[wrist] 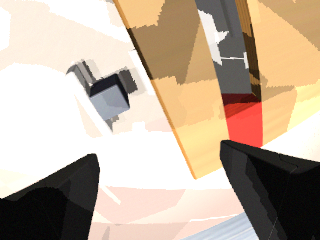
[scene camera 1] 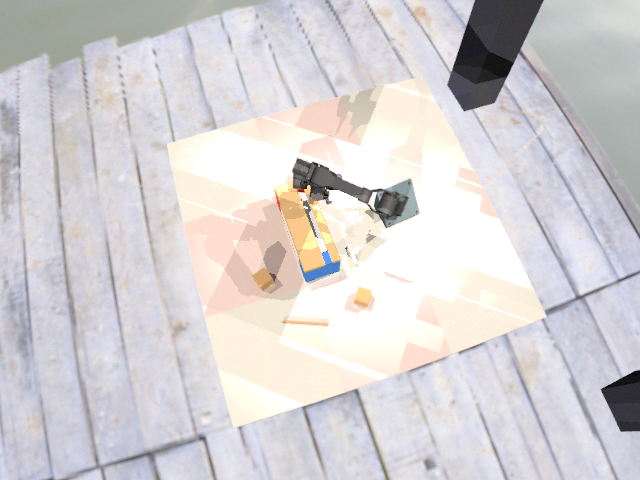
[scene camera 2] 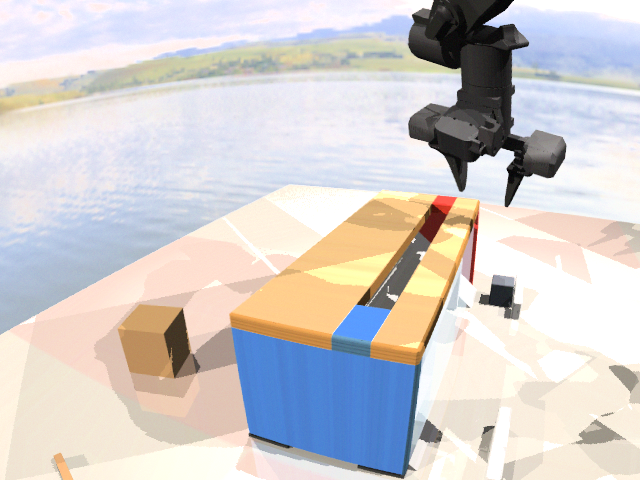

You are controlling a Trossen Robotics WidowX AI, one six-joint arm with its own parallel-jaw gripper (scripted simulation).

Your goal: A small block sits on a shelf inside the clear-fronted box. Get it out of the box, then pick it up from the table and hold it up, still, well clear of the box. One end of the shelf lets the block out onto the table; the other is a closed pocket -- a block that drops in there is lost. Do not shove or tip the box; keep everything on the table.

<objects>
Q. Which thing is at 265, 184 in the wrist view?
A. My gripper.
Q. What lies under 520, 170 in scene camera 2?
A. My gripper.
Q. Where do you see a dark grey block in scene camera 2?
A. At 501, 291
</objects>
